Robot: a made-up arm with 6 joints. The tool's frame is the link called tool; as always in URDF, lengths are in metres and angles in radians. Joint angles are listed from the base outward.
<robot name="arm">
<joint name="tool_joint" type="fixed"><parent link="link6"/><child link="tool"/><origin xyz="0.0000 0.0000 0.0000" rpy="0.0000 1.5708 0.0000"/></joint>
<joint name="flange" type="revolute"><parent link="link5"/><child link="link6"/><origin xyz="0.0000 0.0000 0.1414" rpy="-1.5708 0.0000 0.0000"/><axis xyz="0 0 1"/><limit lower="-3.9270" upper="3.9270"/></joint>
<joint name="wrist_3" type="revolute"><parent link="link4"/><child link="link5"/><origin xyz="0.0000 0.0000 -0.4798" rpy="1.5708 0.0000 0.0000"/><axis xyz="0 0 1"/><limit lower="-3.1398" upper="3.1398"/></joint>
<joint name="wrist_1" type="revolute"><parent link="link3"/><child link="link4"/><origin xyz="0.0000 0.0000 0.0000" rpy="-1.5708 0.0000 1.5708"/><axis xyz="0 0 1"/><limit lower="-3.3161" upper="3.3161"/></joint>
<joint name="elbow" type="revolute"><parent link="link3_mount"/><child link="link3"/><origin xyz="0.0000 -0.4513 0.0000" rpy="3.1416 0.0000 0.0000"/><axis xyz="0 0 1"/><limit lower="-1.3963" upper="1.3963"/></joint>
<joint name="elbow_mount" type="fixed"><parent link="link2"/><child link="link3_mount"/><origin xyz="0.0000 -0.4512 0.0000"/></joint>
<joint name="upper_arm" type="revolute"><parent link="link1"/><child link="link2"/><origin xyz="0.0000 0.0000 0.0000" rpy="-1.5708 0.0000 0.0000"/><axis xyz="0 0 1"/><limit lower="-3.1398" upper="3.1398"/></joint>
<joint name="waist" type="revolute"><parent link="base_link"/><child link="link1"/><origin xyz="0.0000 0.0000 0.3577"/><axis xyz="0 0 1"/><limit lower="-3.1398" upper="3.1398"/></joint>
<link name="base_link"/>
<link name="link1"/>
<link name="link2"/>
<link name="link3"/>
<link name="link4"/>
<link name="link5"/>
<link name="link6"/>
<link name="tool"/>
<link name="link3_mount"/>
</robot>
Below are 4 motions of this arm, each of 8 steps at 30 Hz.
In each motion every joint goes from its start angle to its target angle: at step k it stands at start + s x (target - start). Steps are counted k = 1, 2, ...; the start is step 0. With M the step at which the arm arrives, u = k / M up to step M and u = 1 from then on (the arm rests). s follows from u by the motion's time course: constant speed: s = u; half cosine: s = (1 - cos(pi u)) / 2; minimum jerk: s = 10 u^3 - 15 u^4 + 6 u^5.
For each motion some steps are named. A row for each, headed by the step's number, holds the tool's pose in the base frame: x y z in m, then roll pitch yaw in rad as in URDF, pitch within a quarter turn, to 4 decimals.
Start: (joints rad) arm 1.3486 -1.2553 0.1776 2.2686 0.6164 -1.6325
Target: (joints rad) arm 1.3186 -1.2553 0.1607 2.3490 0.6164 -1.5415
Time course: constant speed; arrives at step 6
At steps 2, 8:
2: -0.2970 -0.8486 1.1277 -1.3760 -0.8523 2.0562
8: -0.3166 -0.8308 1.1273 -1.4351 -0.8385 1.9820

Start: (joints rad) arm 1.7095 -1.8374 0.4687 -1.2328 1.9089 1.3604
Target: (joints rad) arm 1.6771 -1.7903 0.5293 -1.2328 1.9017 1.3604
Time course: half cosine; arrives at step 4
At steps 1, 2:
1: 0.1929 -1.0800 0.5708 2.5740 0.4726 0.1235
2: 0.1812 -1.0879 0.5843 2.5784 0.4709 0.1124

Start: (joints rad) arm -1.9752 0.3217 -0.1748 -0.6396 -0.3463 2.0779
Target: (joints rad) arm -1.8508 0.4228 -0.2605 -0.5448 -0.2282 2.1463
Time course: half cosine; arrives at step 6
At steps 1, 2, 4, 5, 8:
1: -0.3634 -0.5736 0.9051 -1.2828 0.7661 -1.6908
2: -0.3538 -0.5868 0.8885 -1.3181 0.7878 -1.6861
4: -0.3246 -0.6204 0.8434 -1.4193 0.8444 -1.6738
5: -0.3130 -0.6316 0.8270 -1.4580 0.8640 -1.6694
8: -0.3086 -0.6356 0.8210 -1.4724 0.8711 -1.6677

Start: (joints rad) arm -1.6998 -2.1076 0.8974 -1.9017 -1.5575 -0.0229
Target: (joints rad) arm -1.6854 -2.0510 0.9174 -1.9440 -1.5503 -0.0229
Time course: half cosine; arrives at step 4
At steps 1, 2, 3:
1: 0.2027 1.2196 0.1026 -1.3927 0.3314 -0.0623
2: 0.1993 1.2268 0.1235 -1.3771 0.3448 -0.0475
3: 0.1957 1.2336 0.1444 -1.3612 0.3581 -0.0322

